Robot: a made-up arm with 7 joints. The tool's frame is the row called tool. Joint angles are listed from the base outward.
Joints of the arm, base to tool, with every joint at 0 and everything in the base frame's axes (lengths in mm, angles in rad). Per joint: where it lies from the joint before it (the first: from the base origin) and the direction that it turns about. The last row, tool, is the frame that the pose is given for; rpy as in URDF.
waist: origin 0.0 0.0 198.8 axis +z
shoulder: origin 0.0 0.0 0.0 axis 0 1 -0.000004
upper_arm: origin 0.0 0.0 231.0 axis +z
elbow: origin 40.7 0.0 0.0 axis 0 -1 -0.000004
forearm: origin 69.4 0.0 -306.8 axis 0 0.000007 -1
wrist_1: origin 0.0 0.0 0.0 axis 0 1 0.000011
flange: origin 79.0 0.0 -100.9 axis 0 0.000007 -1
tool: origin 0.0 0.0 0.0 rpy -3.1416 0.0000 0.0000
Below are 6 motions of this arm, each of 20 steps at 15 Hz.
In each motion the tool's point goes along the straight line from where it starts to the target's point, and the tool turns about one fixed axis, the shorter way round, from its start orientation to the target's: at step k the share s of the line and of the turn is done. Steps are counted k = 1, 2, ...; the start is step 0. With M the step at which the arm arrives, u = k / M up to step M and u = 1 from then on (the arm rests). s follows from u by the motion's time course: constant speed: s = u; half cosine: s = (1 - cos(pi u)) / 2; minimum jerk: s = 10 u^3 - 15 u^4 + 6 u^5.
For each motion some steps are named. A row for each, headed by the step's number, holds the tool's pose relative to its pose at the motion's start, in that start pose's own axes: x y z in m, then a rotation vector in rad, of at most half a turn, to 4 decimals.
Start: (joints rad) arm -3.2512 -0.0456 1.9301 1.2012 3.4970 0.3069 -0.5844
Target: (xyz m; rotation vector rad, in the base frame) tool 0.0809 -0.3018 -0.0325 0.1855 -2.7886 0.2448
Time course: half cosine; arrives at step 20
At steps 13, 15, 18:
13: 0.2406 0.0502 -0.0762 -0.7051 0.7994 -0.9487
15: 0.2825 0.0589 -0.0895 -0.8278 0.9386 -1.1139
18: 0.3229 0.0673 -0.1022 -0.9461 1.0727 -1.2731

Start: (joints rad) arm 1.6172 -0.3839 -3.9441 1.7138 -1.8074 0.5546 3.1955
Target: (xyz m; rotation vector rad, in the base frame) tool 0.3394 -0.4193 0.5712 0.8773 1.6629 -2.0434
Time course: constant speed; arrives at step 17
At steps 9, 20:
9: -0.0254 -0.1618 -0.3100 -0.0966 -0.5521 0.6403
20: -0.0480 -0.3056 -0.5856 -0.1824 -1.0428 1.2094

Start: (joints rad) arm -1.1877 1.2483 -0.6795 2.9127 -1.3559 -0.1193 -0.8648
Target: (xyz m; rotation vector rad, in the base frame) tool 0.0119 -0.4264 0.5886 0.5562 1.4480 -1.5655
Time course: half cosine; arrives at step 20
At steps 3, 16, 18, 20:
3: -0.0182 -0.0063 -0.0110 0.0063 -0.0059 -0.0468
16: -0.3018 -0.1038 -0.1821 0.1045 -0.0982 -0.7773
18: -0.3255 -0.1120 -0.1964 0.1127 -0.1060 -0.8384
20: -0.3337 -0.1148 -0.2014 0.1155 -0.1086 -0.8594

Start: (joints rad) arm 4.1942 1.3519 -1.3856 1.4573 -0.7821 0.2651 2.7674
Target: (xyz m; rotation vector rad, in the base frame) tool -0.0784 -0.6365 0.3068 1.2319 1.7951 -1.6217
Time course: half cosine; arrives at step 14
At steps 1, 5, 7, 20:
1: 0.0008 -0.0016 -0.0096 -0.0009 -0.0278 0.0105
5: 0.0182 -0.0353 -0.2172 -0.0198 -0.6271 0.2366
7: 0.0321 -0.0624 -0.3837 -0.0351 -1.1076 0.4179
20: 0.0642 -0.1247 -0.7675 -0.0701 -2.2153 0.8358

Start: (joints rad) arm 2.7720 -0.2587 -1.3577 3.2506 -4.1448 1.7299 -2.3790
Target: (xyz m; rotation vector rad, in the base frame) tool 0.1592 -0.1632 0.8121 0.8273 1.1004 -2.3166
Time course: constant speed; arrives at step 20
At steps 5, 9, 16, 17, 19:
5: -0.0012 0.0132 -0.0311 -0.1932 -0.1531 -0.2159
9: -0.0021 0.0238 -0.0560 -0.3477 -0.2755 -0.3887
16: -0.0038 0.0423 -0.0996 -0.6181 -0.4898 -0.6910
17: -0.0040 0.0449 -0.1059 -0.6568 -0.5204 -0.7342
19: -0.0045 0.0502 -0.1183 -0.7340 -0.5816 -0.8206

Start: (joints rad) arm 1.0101 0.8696 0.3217 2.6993 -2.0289 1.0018 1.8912
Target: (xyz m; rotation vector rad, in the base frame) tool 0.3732 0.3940 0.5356 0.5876 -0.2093 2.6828
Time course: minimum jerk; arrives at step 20
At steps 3, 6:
3: 0.0017 0.0028 0.0015 -0.0066 0.0240 -0.0191
6: 0.0102 0.0172 0.0095 -0.0405 0.1471 -0.1173

